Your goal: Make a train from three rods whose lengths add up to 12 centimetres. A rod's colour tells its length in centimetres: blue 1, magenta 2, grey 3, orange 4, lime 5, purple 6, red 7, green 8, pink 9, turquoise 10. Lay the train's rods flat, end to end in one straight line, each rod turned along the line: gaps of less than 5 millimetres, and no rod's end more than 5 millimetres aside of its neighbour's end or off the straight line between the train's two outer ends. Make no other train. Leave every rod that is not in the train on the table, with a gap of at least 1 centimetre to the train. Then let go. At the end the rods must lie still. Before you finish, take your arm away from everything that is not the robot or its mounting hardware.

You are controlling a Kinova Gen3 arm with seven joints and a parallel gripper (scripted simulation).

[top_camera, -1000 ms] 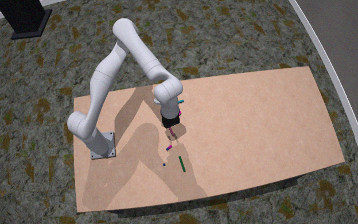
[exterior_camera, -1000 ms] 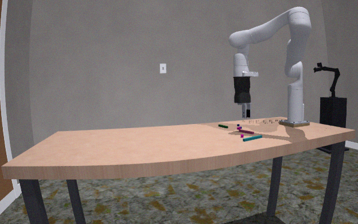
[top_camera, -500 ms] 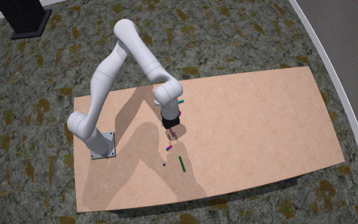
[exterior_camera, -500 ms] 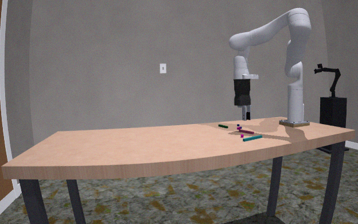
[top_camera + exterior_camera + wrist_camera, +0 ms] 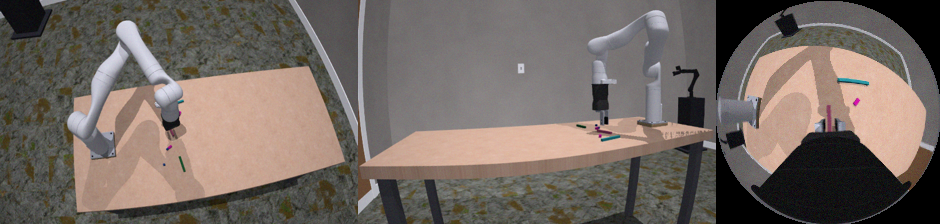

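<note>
My gripper is now 5 cm above the pink rod. Also, from my hand: turquoise rod (14 cm to the left, 5 cm below, 2 cm ahead); then green rod (19 cm to the right, 6 cm ahead, 5 cm below).
</note>
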